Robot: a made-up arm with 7 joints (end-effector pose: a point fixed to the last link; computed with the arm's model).
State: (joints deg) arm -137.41 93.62 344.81 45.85 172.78 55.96 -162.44
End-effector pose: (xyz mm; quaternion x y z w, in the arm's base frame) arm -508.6 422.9 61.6 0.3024 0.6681 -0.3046 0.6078
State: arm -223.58 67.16 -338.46 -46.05 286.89 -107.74 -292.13
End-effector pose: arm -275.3 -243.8 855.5 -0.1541 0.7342 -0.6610 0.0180
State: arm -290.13 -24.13 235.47 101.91 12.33 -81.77 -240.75
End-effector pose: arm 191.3 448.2 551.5 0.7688 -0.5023 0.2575 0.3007
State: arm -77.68 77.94 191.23 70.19 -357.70 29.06 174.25
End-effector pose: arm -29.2 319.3 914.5 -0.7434 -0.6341 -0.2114 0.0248
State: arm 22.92 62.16 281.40 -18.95 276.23 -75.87 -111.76
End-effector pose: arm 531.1 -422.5 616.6 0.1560 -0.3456 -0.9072 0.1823
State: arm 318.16 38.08 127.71 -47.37 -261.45 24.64 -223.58
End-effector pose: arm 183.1 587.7 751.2 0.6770 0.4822 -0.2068 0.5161
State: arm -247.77 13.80 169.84 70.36 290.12 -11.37 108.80
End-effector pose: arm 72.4 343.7 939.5 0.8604 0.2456 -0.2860 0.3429
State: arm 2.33 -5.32 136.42 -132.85 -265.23 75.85 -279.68
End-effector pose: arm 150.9 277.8 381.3 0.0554 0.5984 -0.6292 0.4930
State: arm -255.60 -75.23 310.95 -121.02 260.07 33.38 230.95
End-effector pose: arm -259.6 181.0 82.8 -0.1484 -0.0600 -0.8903 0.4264
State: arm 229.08 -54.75 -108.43 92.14 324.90 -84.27 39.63
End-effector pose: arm -85.4 -516.0 533.3 -0.1025 0.9633 0.2472 0.0193
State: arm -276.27 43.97 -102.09 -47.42 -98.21 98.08 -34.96
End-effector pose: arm -277.8 -389.5 779.9 0.6323 0.6014 -0.1978 0.4465
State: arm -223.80 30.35 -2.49 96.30 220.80 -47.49 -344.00
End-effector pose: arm -397.2 -299.3 292.3 -0.1156 0.2366 -0.6910 0.6731
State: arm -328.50 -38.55 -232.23 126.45 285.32 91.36 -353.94
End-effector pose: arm -255.6 -203.3 326.7 -0.6429 -0.5294 -0.0988 0.5447
